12 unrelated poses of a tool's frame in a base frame.
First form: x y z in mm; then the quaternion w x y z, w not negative.
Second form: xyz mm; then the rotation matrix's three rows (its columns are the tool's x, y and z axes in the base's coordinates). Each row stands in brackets. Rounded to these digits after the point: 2 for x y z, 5 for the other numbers.
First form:
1: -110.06 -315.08 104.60 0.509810 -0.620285 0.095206 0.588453
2: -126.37 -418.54 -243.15 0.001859 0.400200 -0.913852 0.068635
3: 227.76 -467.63 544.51 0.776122 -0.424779 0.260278 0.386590
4: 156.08 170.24 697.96 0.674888 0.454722 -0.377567 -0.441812
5: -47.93 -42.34 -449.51 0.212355 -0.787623 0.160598 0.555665
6: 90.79 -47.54 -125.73 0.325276 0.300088 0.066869 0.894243
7: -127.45 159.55 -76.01 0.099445 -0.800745 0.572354 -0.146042
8: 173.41 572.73 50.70 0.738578 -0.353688 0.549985 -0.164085
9: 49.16 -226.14 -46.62 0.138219 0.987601 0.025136 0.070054
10: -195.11 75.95 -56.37 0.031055 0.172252 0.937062 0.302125
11: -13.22 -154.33 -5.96 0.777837 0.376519 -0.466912 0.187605
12: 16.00 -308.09 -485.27 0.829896 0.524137 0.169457 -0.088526
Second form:
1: [-110.06 -315.08 104.60], [[0.28932 -0.71811 -0.63294], [0.48189 -0.46206 0.74450], [-0.82709 -0.52041 0.21237]]
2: [-126.37 -418.54 -243.15], [[-0.67967 -0.73170 0.05154], [-0.73119 0.67026 -0.12693], [0.05833 -0.12396 -0.99057]]
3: [227.76 -467.63 544.51], [[0.56561 -0.82120 0.07558], [0.37896 0.34022 0.86060], [-0.73245 -0.45812 0.50364]]
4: [156.08 170.24 697.96], [[0.32449 0.25297 -0.91143], [-0.93972 0.19606 -0.28015], [0.10783 0.94740 0.30134]]
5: [-47.93 -42.34 -449.51], [[0.33089 -0.48898 -0.80710], [-0.01698 -0.85823 0.51299], [-0.94352 -0.15603 -0.29228]]
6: [90.79 -47.54 -125.73], [[-0.60829 -0.54162 0.58021], [0.62189 -0.77945 -0.07563], [0.49320 0.31482 0.81095]]
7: [-127.45 159.55 -76.01], [[0.30216 -0.88757 0.34772], [-0.94567 -0.32504 -0.00792], [0.12005 -0.32644 -0.93756]]
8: [173.41 572.73 50.70], [[0.34119 -0.14667 0.92848], [-0.63143 0.69596 0.34196], [-0.69634 -0.70294 0.14484]]
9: [49.16 -226.14 -46.62], [[0.98892 0.03028 0.14532], [0.06901 -0.96053 -0.26949], [0.13142 0.27653 -0.95198]]
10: [-195.11 75.95 -56.37], [[-0.93873 0.30406 0.16228], [0.34159 0.75810 0.55552], [0.04588 0.57692 -0.81551]]
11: [-13.22 -154.33 -5.96], [[0.49359 -0.64346 -0.58509], [-0.05975 0.64608 -0.76093], [0.86764 0.41055 0.28045]]
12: [16.00 -308.09 -485.27], [[0.92689 0.32457 0.18846], [0.03070 0.43489 -0.89996], [-0.37406 0.83996 0.39313]]
